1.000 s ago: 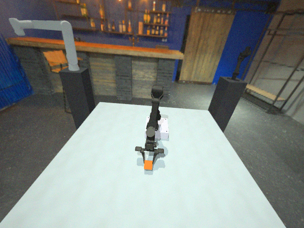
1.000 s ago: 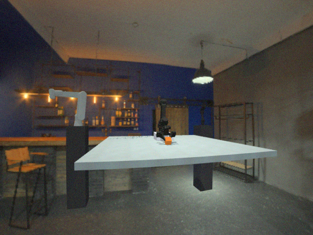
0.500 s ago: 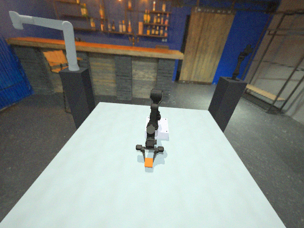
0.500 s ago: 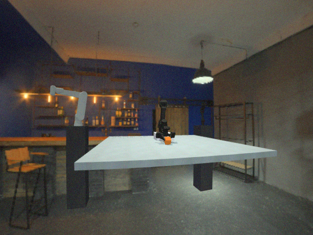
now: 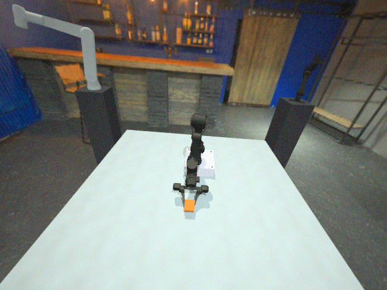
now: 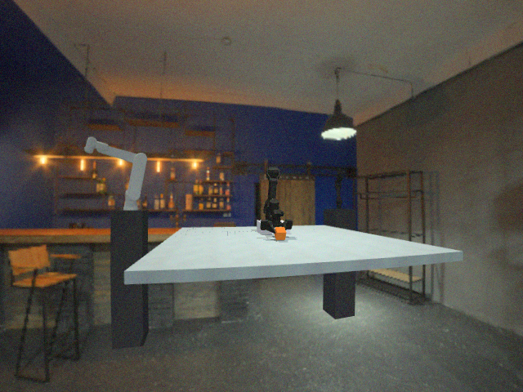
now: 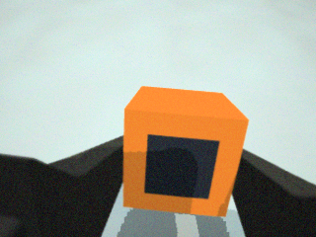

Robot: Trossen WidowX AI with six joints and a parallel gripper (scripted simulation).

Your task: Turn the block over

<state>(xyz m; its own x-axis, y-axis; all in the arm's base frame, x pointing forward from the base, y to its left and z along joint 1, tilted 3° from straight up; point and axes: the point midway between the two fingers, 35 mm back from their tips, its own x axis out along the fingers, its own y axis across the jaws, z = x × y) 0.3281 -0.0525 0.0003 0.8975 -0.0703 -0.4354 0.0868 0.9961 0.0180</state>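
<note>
My gripper tip is now 1 cm past the orange block.
</note>
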